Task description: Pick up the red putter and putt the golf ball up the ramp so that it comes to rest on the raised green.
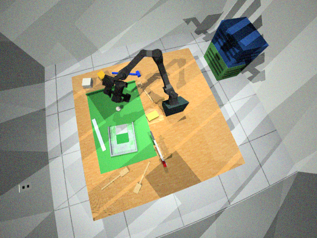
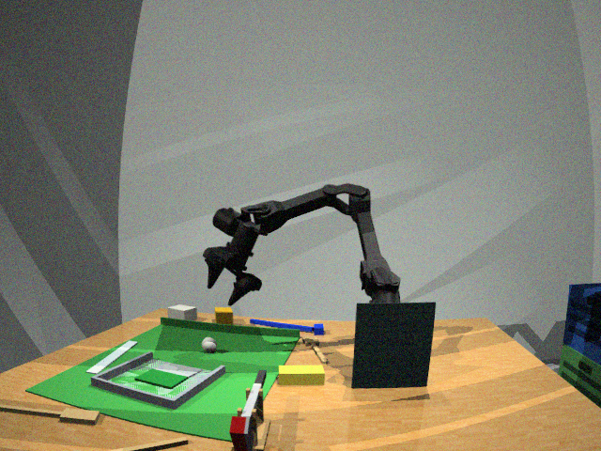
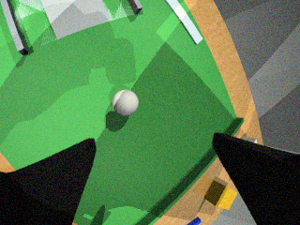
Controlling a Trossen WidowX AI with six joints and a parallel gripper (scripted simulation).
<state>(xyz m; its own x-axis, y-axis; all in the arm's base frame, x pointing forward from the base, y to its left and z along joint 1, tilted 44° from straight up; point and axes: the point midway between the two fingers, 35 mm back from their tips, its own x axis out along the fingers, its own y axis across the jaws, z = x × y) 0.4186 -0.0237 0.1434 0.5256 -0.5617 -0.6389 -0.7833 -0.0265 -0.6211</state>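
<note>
My gripper tip is 430 mm to the right of the red putter, 250 mm past it and 100 mm above it. Also, from my gripper tip: blue putter (350 mm to the right, 150 mm below, 90 mm behind); white bar (230 mm ahead, 210 mm to the left, 160 mm below); white golf ball (140 mm below, 30 mm ahead, 20 mm to the left).
</note>
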